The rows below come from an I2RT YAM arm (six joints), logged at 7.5 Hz.
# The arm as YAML. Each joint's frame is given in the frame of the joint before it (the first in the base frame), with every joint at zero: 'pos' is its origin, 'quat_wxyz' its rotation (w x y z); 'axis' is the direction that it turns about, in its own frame. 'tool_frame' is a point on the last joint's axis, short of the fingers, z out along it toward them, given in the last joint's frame.
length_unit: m
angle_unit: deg
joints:
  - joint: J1
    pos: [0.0, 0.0, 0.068]
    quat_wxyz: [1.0, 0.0, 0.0, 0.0]
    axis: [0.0, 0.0, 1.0]
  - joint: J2
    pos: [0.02, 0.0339, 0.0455]
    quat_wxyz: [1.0, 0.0, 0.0, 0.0]
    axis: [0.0, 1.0, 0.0]
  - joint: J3
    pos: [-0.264, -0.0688, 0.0]
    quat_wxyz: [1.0, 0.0, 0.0, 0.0]
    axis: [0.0, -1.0, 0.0]
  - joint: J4
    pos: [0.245, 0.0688, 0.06]
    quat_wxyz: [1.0, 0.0, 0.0, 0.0]
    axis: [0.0, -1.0, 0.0]
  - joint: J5
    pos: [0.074, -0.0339, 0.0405]
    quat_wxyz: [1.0, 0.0, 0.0, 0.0]
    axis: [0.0, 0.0, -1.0]
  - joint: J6
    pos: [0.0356, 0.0, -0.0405]
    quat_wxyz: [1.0, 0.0, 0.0, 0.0]
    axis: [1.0, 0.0, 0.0]
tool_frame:
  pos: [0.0, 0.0, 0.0]
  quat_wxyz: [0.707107, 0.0, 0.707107, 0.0]
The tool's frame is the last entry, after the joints.
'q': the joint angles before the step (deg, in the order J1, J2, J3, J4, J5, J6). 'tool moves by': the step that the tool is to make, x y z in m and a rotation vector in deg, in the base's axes. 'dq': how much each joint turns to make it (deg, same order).
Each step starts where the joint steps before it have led.
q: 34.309, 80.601, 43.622, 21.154, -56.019, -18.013
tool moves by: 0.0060, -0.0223, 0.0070, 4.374, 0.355, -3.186
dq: -4.430, -2.001, -2.869, 8.365, -2.032, 6.522
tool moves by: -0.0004, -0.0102, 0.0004, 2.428, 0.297, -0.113
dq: -1.872, -0.706, -2.218, 5.875, -1.992, 4.020
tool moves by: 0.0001, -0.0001, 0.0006, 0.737, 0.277, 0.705
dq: -0.078, 0.277, -0.208, 1.882, -0.827, 1.490
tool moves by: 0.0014, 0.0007, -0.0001, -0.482, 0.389, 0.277
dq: -0.025, 0.258, 0.587, -1.367, -0.288, -0.536
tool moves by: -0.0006, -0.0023, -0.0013, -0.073, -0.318, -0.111
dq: -0.369, -0.283, -0.478, 0.026, -0.243, -0.476
